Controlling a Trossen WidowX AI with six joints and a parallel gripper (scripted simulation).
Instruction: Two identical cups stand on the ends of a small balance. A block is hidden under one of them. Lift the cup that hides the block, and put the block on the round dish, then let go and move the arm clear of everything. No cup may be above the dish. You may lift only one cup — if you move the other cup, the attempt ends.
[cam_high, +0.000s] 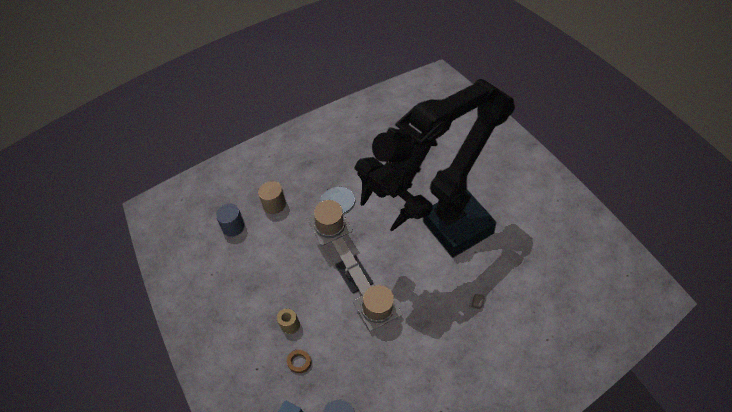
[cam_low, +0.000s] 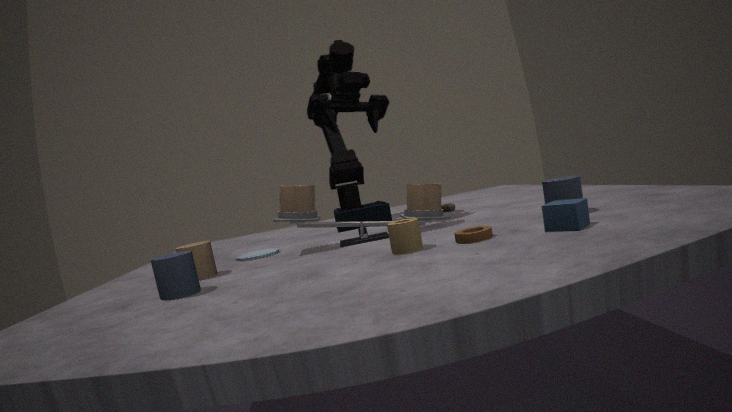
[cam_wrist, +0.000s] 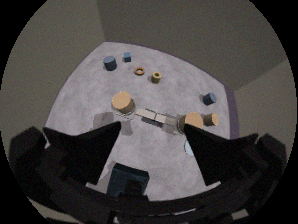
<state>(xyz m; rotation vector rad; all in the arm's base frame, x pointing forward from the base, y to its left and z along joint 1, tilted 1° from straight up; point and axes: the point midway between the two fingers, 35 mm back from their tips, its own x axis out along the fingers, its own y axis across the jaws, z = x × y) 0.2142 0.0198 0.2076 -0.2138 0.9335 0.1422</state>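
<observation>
Now: the pale teal block 19 cm below my gripper tip, 10 cm to the left of it and 7 cm ahead of it. Also, from my gripper tip: round dish: 27 cm to the right, 23 cm below, 2 cm behind.
</observation>
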